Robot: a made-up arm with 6 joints.
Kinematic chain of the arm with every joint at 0, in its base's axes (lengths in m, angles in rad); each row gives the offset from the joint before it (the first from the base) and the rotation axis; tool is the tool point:
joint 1: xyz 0 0 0.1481 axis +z
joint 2: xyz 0 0.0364 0 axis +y
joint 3: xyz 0 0 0.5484 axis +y
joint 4: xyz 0 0 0.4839 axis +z
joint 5: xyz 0 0 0 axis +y
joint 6: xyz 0 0 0.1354 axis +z
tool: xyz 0 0 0
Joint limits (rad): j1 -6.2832..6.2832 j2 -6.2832..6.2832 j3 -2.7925..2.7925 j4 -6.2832..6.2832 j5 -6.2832..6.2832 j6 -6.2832..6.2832
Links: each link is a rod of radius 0.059 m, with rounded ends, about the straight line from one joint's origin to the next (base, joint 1, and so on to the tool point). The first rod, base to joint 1, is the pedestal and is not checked.
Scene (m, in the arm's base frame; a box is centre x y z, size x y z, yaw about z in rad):
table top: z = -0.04
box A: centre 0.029 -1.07 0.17 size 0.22 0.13 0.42 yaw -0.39
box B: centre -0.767 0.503 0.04 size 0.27 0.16 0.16 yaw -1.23
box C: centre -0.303 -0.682 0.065 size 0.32 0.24 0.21 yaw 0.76
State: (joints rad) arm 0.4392 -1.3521 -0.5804 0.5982 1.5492 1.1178
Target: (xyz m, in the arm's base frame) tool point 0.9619 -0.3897 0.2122
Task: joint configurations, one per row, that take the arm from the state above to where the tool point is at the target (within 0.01 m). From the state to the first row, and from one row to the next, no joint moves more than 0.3 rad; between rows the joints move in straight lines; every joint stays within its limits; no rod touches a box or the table.
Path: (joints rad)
1: 0.6875 -1.2404 -0.5406 0.5166 1.6211 1.1400
2: 0.9358 -1.1287 -0.5008 0.4350 1.6929 1.1621
3: 1.1841 -1.0170 -0.4611 0.3533 1.7648 1.1843
4: 1.4325 -0.9054 -0.4213 0.2717 1.8367 1.2065
5: 1.6808 -0.7937 -0.3815 0.1901 1.9085 1.2286
6: 1.9682 -0.9334 -0.4330 0.2176 1.8208 1.2009
7: 2.2556 -1.0731 -0.4845 0.2450 1.7331 1.1732
8: 2.5430 -1.2128 -0.5359 0.2725 1.6454 1.1455
9: 2.8304 -1.3526 -0.5874 0.3000 1.5576 1.1178

